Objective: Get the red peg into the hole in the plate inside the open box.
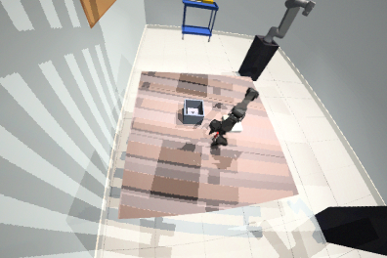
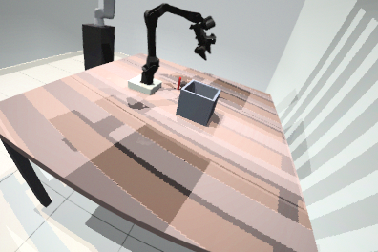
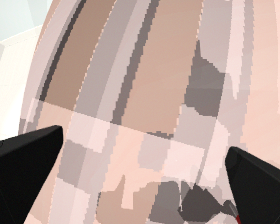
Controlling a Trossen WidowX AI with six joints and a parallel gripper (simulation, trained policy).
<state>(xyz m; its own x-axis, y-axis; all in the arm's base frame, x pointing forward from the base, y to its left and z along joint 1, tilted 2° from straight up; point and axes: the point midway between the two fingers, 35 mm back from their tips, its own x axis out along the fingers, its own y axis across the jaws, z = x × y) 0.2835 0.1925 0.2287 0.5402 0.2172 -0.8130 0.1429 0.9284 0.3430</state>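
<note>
Now: gripper tip 190 mm above the red peg, 130 mm past it and 100 mm to the left of it. The rest, counted from my gripper tip: pale plate 320 mm to the right, 180 mm below, 20 mm ahead.
</note>
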